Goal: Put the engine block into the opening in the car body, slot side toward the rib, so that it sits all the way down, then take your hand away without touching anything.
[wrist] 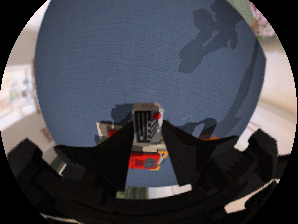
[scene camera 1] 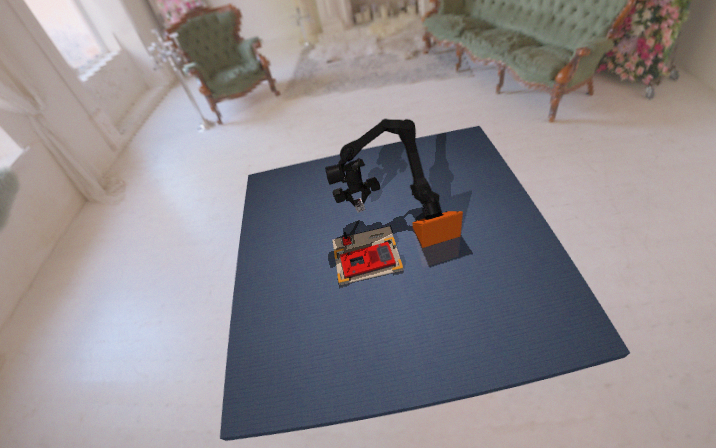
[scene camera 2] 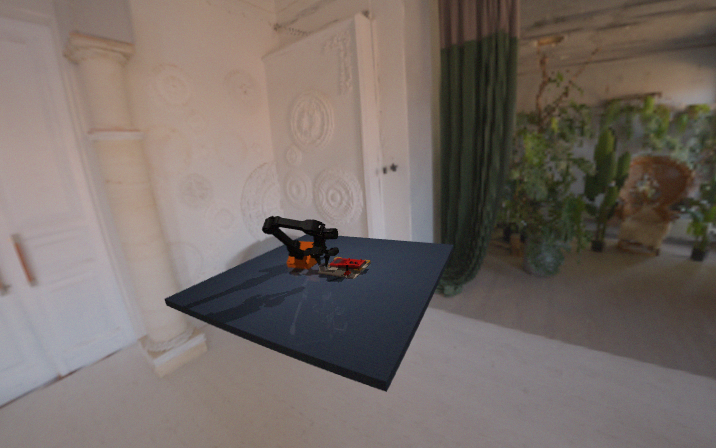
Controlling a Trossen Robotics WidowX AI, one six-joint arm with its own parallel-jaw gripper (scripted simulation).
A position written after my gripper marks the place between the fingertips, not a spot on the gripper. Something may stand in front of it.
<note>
My gripper (scene camera 1: 358, 204) carries a grey engine block (wrist: 147, 117). Also in view: a red car body (scene camera 1: 377, 257).
My gripper shows as well in the wrist view (wrist: 147, 123).
</note>
